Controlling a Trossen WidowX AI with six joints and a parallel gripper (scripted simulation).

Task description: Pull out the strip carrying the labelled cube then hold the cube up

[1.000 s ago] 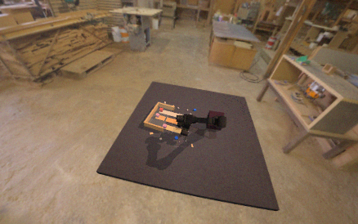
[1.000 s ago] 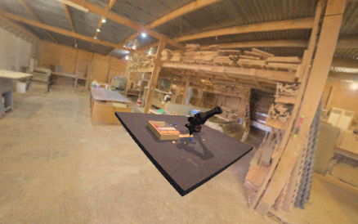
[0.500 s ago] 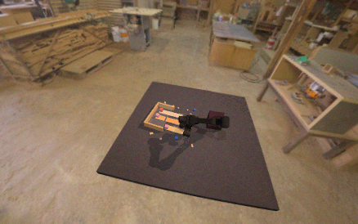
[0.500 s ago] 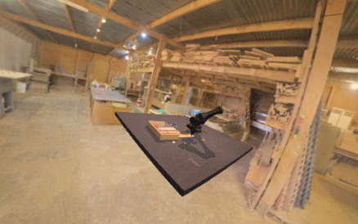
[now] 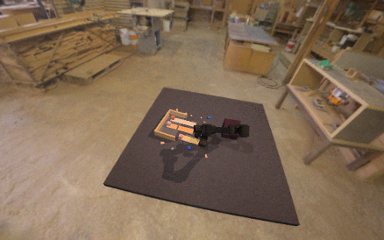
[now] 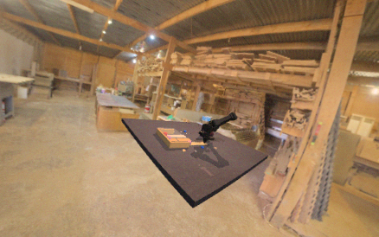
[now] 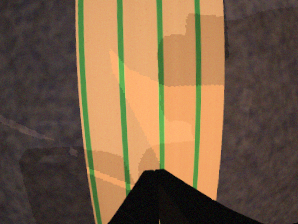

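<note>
Right now my gripper tip is 9 cm short of the strip and 1 cm to the left of it.
</note>
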